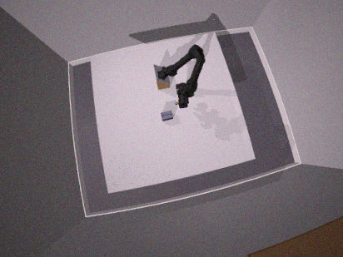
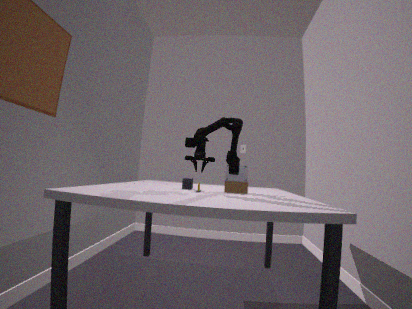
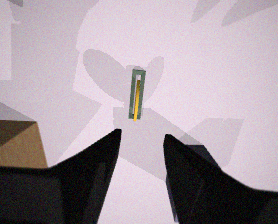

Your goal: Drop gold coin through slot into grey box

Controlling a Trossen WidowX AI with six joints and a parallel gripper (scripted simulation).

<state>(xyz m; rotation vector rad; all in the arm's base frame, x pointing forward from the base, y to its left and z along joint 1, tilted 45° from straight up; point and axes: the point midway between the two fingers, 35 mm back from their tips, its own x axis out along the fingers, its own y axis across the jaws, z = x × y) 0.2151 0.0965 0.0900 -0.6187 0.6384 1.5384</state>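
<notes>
The gold coin is 9 cm below my gripper tip.
</notes>
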